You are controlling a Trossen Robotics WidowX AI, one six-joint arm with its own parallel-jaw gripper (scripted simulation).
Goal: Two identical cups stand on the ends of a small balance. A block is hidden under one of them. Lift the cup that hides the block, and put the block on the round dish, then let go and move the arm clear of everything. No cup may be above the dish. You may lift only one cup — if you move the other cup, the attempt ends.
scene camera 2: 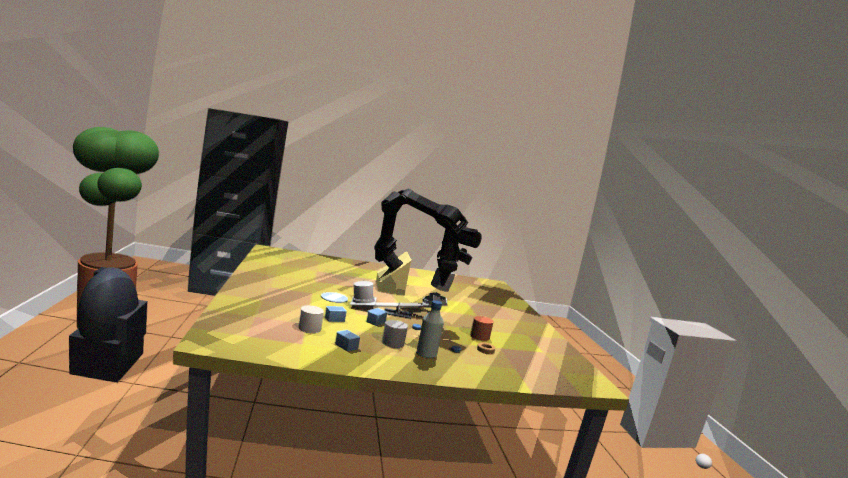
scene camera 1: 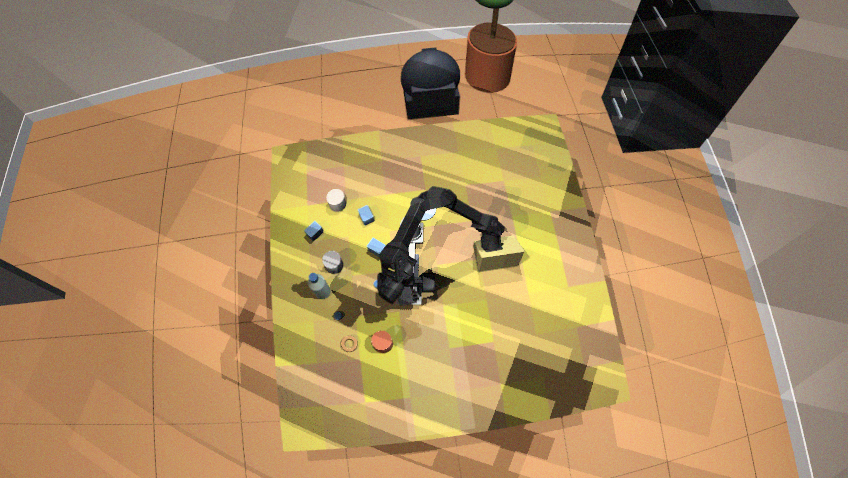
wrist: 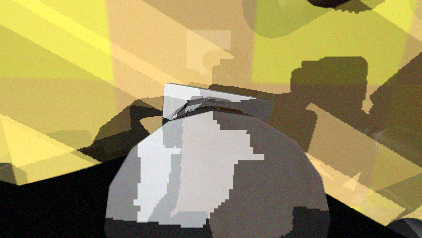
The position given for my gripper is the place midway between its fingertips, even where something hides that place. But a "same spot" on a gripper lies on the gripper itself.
my gripper: scene camera 2 442,282; scene camera 1; wrist
same spot on my gripper: (wrist: 81,196) = (scene camera 1: 418,289)
